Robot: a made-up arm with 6 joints. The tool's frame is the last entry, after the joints.
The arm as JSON. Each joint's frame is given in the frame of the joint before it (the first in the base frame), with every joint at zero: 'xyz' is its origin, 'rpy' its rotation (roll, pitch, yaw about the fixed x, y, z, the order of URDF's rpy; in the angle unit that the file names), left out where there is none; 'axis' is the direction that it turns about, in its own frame. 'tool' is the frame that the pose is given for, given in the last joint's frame.
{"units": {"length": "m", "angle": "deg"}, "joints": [
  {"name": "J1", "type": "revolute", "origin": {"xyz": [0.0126, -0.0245, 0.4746], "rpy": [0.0, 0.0, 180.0]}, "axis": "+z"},
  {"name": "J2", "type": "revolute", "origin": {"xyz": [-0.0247, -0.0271, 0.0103], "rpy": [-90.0, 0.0, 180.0]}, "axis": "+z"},
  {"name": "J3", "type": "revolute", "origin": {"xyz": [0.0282, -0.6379, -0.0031], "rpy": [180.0, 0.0, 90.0]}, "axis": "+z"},
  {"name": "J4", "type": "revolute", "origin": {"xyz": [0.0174, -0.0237, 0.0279], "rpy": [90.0, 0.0, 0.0]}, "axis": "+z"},
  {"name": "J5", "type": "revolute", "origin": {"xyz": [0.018, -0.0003, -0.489], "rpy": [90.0, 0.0, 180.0]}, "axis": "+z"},
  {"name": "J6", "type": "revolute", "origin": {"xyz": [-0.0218, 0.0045, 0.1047], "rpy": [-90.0, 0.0, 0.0]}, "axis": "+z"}
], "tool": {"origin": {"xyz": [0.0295, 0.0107, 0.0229], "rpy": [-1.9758, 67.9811, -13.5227]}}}
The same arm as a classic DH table. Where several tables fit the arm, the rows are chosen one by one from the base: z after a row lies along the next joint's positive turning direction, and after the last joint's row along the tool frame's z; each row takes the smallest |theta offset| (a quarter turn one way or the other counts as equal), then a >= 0, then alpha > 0; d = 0 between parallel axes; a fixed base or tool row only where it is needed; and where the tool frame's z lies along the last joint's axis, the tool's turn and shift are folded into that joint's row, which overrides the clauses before.
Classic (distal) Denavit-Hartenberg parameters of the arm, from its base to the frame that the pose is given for. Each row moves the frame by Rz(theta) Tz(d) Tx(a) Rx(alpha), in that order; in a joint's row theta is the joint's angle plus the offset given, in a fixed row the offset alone. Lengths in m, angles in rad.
base (fixed): theta offset -1.0958; d 0.0000; a 0.0276; alpha 0.0000
J1: theta offset 1.0958; d 0.4849; a 0.0247; alpha -1.5708
J2: theta offset -1.5266; d 0.0000; a 0.6385; alpha 3.1416
J3: theta offset 0.0442; d 0.0039; a -0.0174; alpha -1.5708
J4: theta offset 0.0000; d -0.4653; a -0.0180; alpha 1.5708
J5: theta offset 0.0000; d 0.1044; a -0.0218; alpha -1.5708
J6: theta offset 1.3720; d 0.0166; a 0.0163; alpha 1.1867
tool (fixed): theta offset -1.5847; d 0.0289; a 0.0000; alpha 0.0000

